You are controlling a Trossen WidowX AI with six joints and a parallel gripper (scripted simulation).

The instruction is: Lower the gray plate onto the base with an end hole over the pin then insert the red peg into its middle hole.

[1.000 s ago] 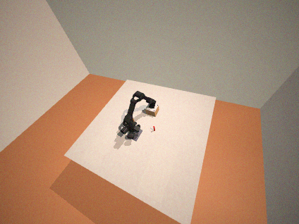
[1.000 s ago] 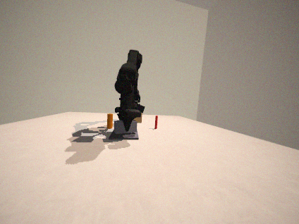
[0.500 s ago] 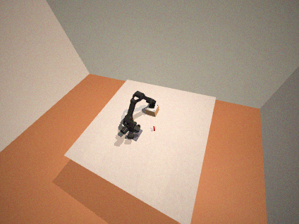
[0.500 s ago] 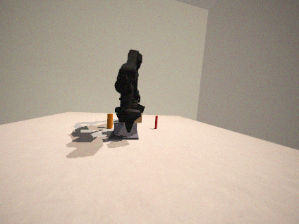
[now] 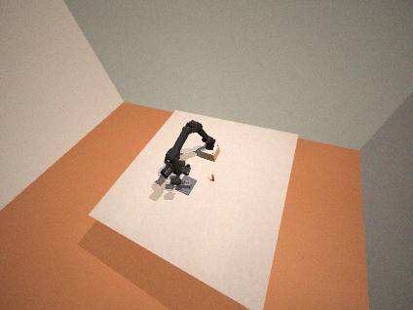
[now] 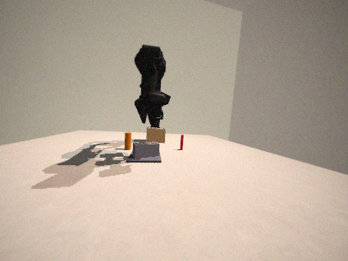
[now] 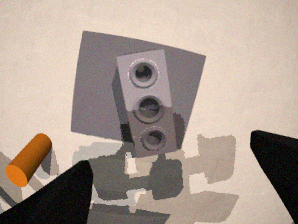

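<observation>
Right now my gripper tip is 20 cm to the right of the red peg, 10 cm past it and 9 cm above it. The rest, counted from my gripper tip: base: 13 cm below, 2 cm to the left, 2 cm behind; orange cylinder: 15 cm behind, 9 cm below, 6 cm to the right; gray plate: 9 cm below, 1 cm behind.
</observation>
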